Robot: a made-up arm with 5 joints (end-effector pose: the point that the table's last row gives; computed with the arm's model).
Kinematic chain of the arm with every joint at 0, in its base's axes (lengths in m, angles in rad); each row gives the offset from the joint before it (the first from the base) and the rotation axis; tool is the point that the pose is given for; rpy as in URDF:
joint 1: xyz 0 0 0.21 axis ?
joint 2: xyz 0 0 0 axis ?
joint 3: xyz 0.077 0 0.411 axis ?
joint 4: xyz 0.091 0 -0.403 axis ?
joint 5: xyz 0.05 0 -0.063 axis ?
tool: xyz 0 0 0 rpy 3.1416 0 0
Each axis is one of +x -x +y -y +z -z.
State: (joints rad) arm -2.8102 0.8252 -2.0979 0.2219 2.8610
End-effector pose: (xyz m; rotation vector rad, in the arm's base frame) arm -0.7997 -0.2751 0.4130 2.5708 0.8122 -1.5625
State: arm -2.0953 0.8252 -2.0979 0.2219 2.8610
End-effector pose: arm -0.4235 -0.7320 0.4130 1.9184 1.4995 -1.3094
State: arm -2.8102 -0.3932 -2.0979 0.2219 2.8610
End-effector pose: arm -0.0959 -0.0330 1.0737 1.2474 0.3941 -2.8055
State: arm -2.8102 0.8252 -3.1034 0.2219 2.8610
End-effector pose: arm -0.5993 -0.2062 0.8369 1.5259 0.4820 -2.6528
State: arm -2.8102 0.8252 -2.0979 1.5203 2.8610
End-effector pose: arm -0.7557 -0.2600 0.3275 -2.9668 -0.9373 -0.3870
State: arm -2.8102 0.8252 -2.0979 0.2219 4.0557
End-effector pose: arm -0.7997 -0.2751 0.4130 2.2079 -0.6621 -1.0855
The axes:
joint 1: +z
joint 2: +y
joint 3: +y
joint 4: +y
joint 5: -z

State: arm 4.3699 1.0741 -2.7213 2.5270 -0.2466
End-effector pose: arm -0.2607 -0.7311 0.3810 -1.5568 1.7137 0.5137
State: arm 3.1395 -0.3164 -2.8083 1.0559 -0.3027
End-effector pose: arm 0.1074 -0.0002 1.1031 0.1612 -1.0645 -0.2749
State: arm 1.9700 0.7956 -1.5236 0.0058 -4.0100
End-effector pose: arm -0.2965 0.7027 0.1881 -2.4535 0.3748 0.4906
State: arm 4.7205 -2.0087 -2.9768 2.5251 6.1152
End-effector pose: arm -0.0062 0.7675 -0.0104 0.5665 -0.4746 1.3521
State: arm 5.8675 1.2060 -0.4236 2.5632 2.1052
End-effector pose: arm 0.1424 -0.0629 0.0065 -0.0681 0.2124 -1.4467
